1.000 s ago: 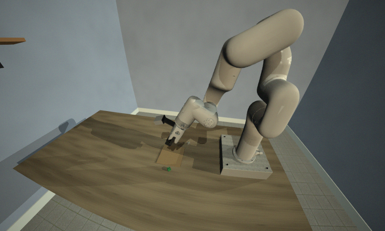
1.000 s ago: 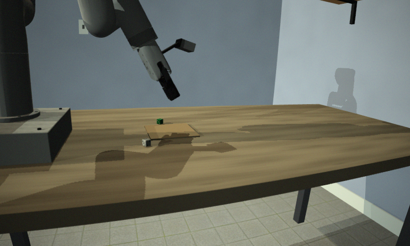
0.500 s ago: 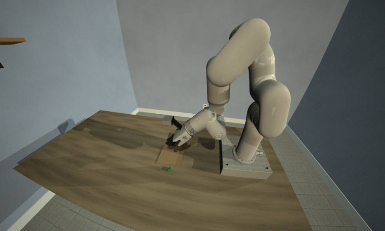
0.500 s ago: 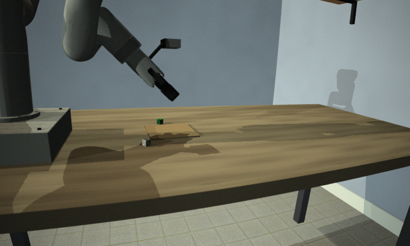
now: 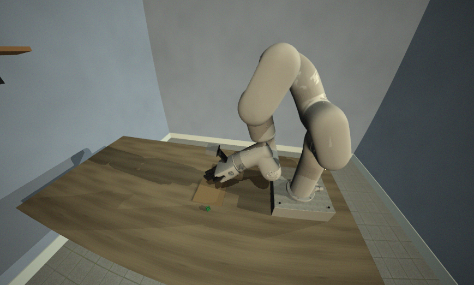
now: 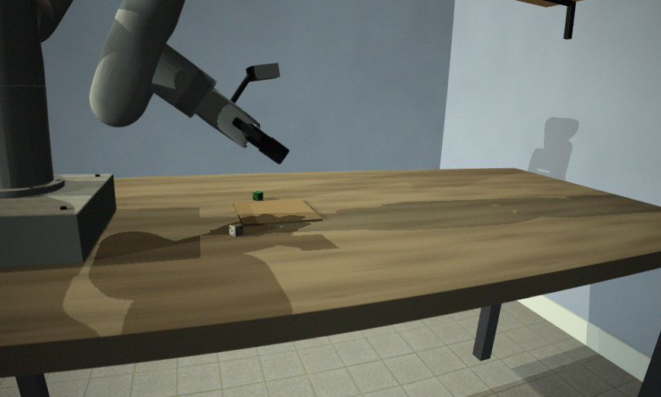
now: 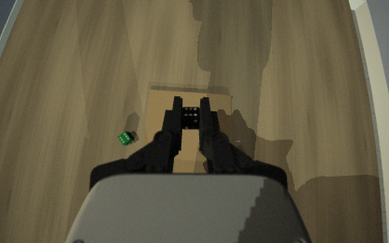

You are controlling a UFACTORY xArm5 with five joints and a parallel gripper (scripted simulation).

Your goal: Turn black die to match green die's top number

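The tan mat lies 120 mm below my hand. The rest, counted from my hand: green die (110 mm below, 100 mm to the left); black die (10 mm below, 10 mm ahead); white die (110 mm below, 100 mm to the right, 90 mm behind).
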